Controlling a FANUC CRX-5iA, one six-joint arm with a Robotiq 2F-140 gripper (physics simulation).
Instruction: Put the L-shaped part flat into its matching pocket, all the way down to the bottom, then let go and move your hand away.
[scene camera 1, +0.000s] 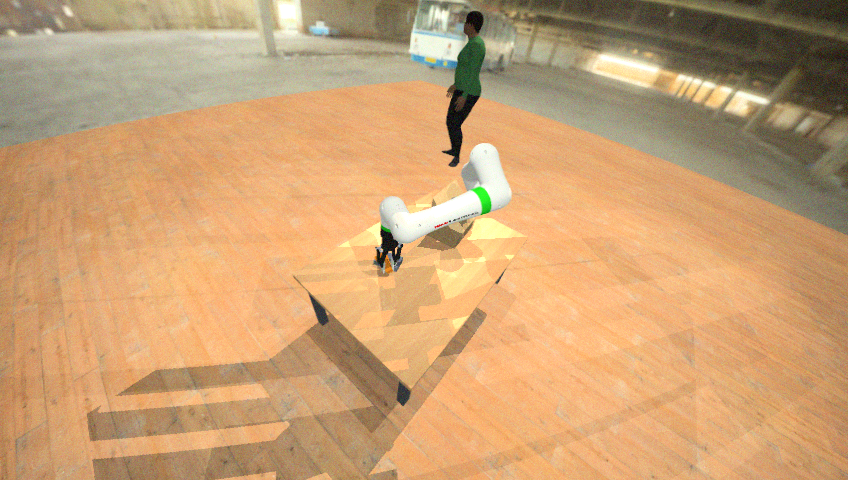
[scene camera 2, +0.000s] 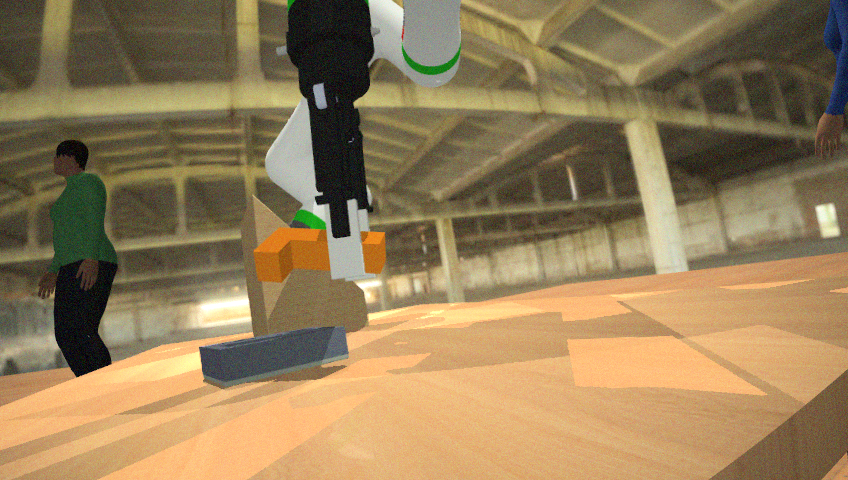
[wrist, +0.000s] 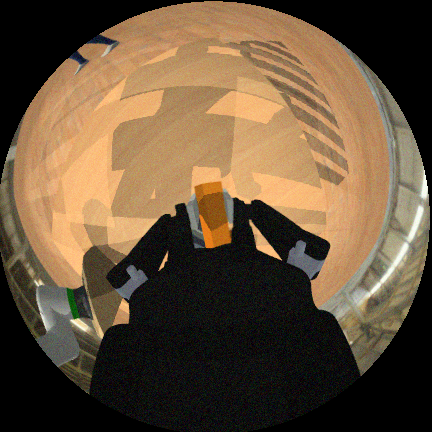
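Where they show: gripper, fingertip midpoint: (scene camera 1: 387, 269) (scene camera 2: 355, 278) (wrist: 209, 198); arm's base at its link origin: (wrist: 87, 302).
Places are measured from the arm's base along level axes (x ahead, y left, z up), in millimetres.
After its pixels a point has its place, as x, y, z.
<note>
The orange L-shaped part (scene camera 1: 388, 265) @(617, 48, -53) (scene camera 2: 306, 252) @(614, -3, -65) (wrist: 214, 220) @(610, 22, -48) is held roughly level in the air. My gripper (scene camera 1: 388, 262) @(616, 40, -95) (scene camera 2: 353, 258) @(616, 40, -95) (wrist: 209, 198) @(616, 40, -95) points down and is shut on one leg of it; the other leg sticks out to the left in the second scene view. A blue-grey block (scene camera 2: 270, 358) @(579, -51, -162) with a recess in its top sits on the table, below the part and a little to the left in that view, with a visible gap between them. The shape inside the recess is too shallow in view to make out. Part and gripper hide the block in the first scene view.
The wooden table (scene camera 1: 428, 342) @(711, 428, -180) (scene camera 2: 476, 428) @(841, 49, -180) carries the arm, with an upright wooden panel (scene camera 2: 257, 291) @(95, -91, -75) (wrist: 100, 285) @(162, 13, -60) near the arm's base. A person in green (scene camera 1: 470, 65) (scene camera 2: 80, 220) stands beyond the table. A person in blue (scene camera 2: 837, 59) shows partly at the right edge.
</note>
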